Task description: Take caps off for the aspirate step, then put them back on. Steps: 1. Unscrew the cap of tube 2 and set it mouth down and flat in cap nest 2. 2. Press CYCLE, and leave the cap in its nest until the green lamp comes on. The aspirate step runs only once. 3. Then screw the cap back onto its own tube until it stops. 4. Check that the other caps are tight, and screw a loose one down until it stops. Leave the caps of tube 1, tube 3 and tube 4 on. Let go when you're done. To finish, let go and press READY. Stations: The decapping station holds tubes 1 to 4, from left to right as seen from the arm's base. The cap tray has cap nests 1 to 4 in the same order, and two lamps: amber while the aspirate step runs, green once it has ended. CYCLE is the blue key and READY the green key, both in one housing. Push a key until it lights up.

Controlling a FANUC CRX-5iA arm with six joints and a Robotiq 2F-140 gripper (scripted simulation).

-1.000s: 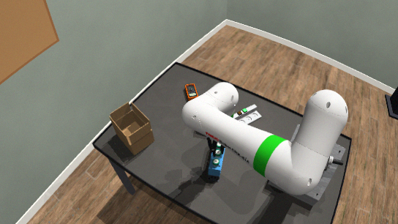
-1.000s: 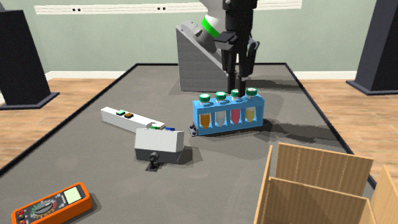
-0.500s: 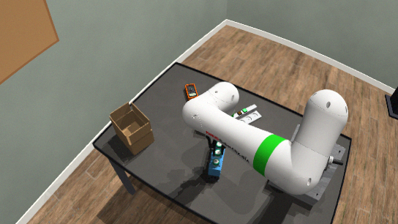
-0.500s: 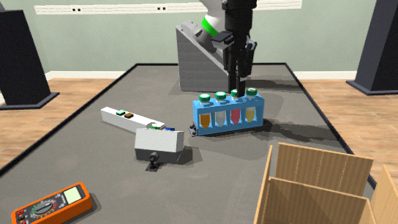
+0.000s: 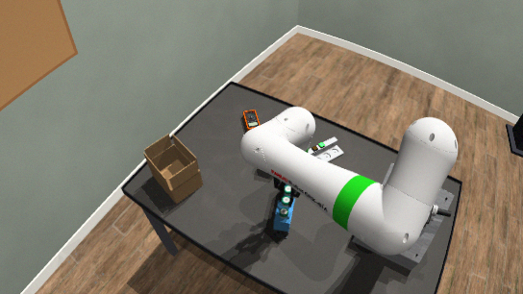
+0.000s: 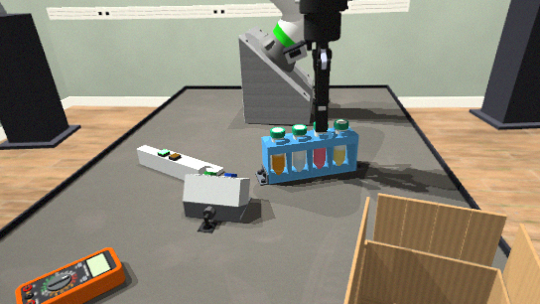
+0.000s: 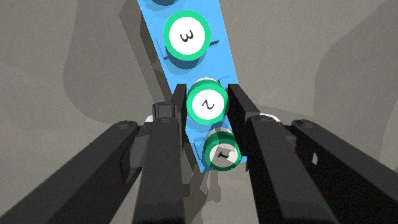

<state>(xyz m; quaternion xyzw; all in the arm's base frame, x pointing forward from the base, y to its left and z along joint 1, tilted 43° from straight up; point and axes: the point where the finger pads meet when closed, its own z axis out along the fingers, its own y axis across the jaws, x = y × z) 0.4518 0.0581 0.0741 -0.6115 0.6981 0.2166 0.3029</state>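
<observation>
Right now my hand is 3 cm above the cap 2. From my hand the other things lie so: cap 1: 1 cm behind, 5 cm to the left, 3 cm below; cap 4: 2 cm ahead, 10 cm to the right, 3 cm below; cap 3: 1 cm ahead, 5 cm to the right, 3 cm below.
</observation>
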